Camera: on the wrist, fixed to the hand. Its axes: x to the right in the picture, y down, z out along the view.
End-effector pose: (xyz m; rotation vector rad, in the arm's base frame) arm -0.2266 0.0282 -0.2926 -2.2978 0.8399 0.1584
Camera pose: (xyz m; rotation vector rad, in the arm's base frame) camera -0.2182 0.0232 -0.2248 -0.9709 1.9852 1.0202
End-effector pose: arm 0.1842 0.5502 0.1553 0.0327 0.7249 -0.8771
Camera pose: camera 0.1198 0.5496 0.1320 0.5090 0.0937 0.4619
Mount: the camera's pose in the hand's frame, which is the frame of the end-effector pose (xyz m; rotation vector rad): -0.0128 -0.0401 -0.0540 0.2186 -0.3916 1.4736
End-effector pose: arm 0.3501 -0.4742 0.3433 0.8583 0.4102 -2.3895
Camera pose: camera 0.3604 -0.4127 0.3150 0.4343 -0.5193 -1.1291
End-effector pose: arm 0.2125 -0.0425 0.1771 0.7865 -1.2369 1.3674
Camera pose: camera 0.2634 0.0007 0.1618 -0.1341 1.8455 -2.2313
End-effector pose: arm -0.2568 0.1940 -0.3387 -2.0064 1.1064 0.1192
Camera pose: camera -0.2504 0.1759 -0.2730 -0.5775 1.9511 1.0163
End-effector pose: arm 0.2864 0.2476 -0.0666 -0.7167 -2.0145 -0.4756
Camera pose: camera 0.2999 0.1820 -0.0523 -1.9310 -1.2831 0.7770
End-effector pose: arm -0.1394 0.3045 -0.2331 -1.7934 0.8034 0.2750
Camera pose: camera -0.1338 0.2674 -0.1758 -0.6002 1.6367 1.3550
